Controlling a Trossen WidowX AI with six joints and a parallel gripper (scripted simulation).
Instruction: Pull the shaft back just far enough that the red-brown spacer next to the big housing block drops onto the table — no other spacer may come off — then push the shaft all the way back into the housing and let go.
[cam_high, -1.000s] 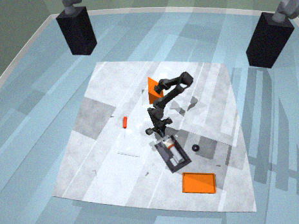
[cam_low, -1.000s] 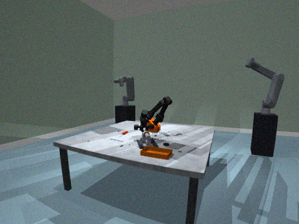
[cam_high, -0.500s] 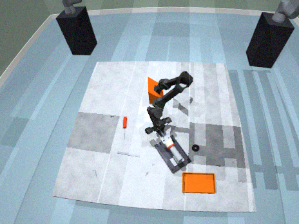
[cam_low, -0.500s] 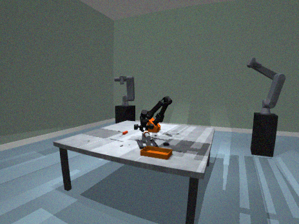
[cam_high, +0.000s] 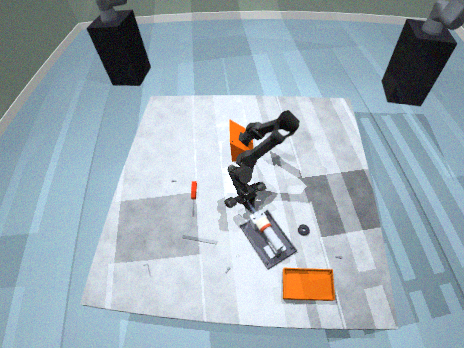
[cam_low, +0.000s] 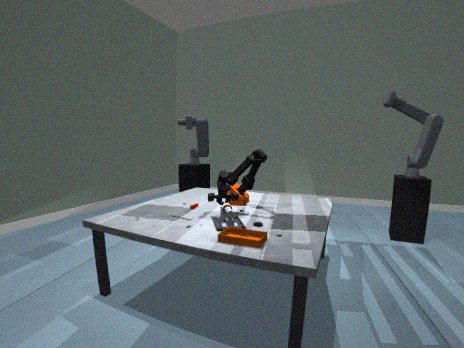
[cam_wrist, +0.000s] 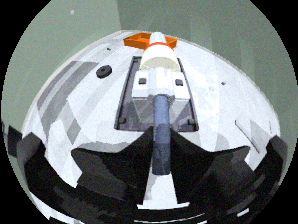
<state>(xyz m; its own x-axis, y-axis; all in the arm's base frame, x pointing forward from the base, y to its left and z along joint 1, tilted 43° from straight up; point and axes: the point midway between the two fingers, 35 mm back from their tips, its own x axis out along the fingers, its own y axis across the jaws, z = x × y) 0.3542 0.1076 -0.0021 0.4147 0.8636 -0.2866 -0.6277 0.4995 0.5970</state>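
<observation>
My gripper tip is now 4 cm short of the shaft, 3 cm to the right of it and 2 cm below it. Round my gripper tip: orange tray 28 cm ahead, 26 cm to the left, 5 cm below; red-brown spacer 8 cm ahead, 7 cm to the left, 2 cm above; black ring 23 cm to the left, 5 cm below, 4 cm ahead.
</observation>
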